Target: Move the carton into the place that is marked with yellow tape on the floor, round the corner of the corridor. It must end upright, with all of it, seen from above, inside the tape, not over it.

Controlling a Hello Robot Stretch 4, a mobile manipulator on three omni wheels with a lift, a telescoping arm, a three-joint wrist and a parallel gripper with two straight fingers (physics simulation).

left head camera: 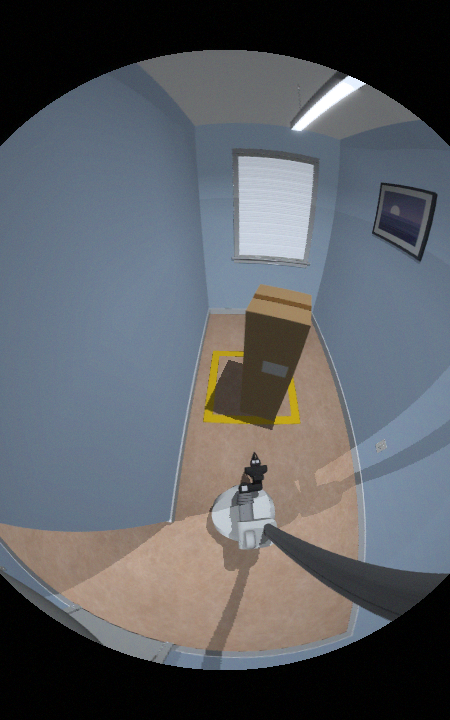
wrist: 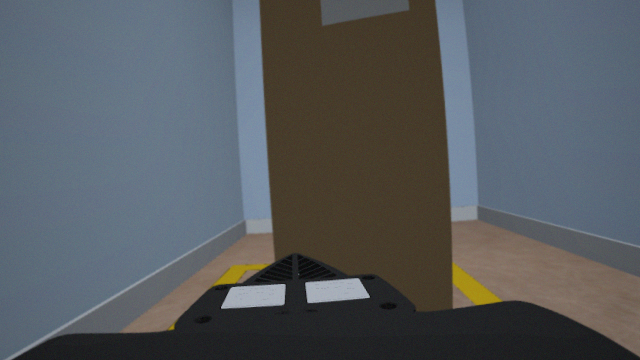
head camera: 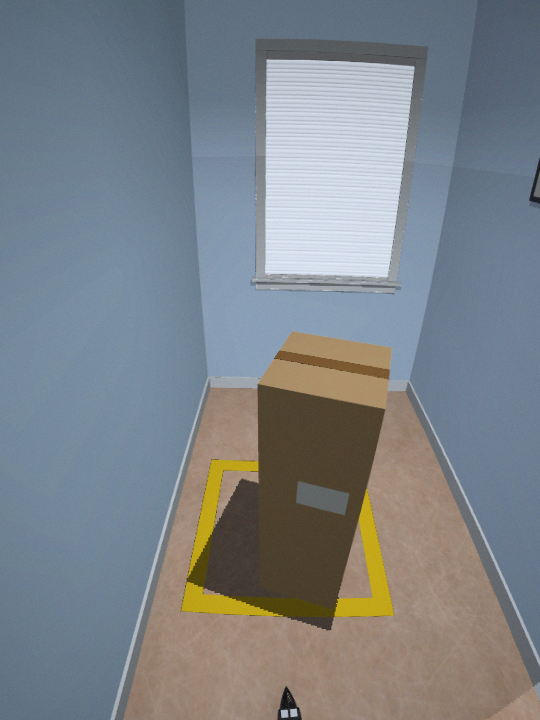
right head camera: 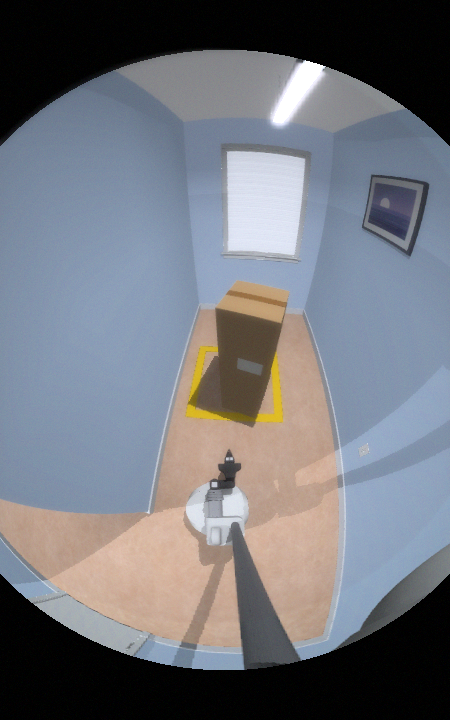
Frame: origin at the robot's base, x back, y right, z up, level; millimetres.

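Where they show: gripper, fingertip midpoint: (left head camera: 253, 451) (wrist: 296, 277) (head camera: 285, 687) (right head camera: 228, 448).
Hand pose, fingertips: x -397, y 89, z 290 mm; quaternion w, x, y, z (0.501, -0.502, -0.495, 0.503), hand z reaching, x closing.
After its pixels a point has its place.
The tall brown carton (head camera: 313, 453) {z 815, x -795, y 192 mm} (left head camera: 271, 339) {z 861, x -799, y 183 mm} (right head camera: 246, 339) {z 849, x -792, y 200 mm} (wrist: 355, 150) {z 371, x -792, y 199 mm} stands upright, turned a little against the yellow tape outline (head camera: 381, 606) {z -27, x -718, y 531 mm} (left head camera: 292, 419) {z -27, x -720, y 511 mm} (right head camera: 277, 417) {z -28, x -719, y 532 mm} (wrist: 475, 290) {z -27, x -1103, y 587 mm}. Its near right bottom corner appears to lie over the near tape strip, in shadow. The carton's left side stands apart from the left strip. Its far bottom edges are hidden. My gripper (head camera: 285, 692) {z 290, x -398, y 89 mm} (left head camera: 254, 456) {z 290, x -398, y 89 mm} (right head camera: 229, 453) {z 290, x -398, y 89 mm} (wrist: 296, 277) {z 290, x -398, y 89 mm} is shut and empty, low in front of the carton's near face, with a gap of floor between them.
The left wall (head camera: 98, 348) {z 1044, x -1003, y -384 mm} and right wall (head camera: 494, 348) {z 790, x -1357, y 1133 mm} run close on both sides. The end wall with a window (head camera: 337, 168) {z 1449, x -2264, y 579 mm} stands behind the carton. The left wall's corner (left head camera: 170, 520) {z 59, x 64, y -502 mm} is beside my base (left head camera: 220, 512) {z 187, x -15, y -144 mm}. A picture (left head camera: 404, 220) {z 1615, x -1051, y 1073 mm} hangs on the right wall.
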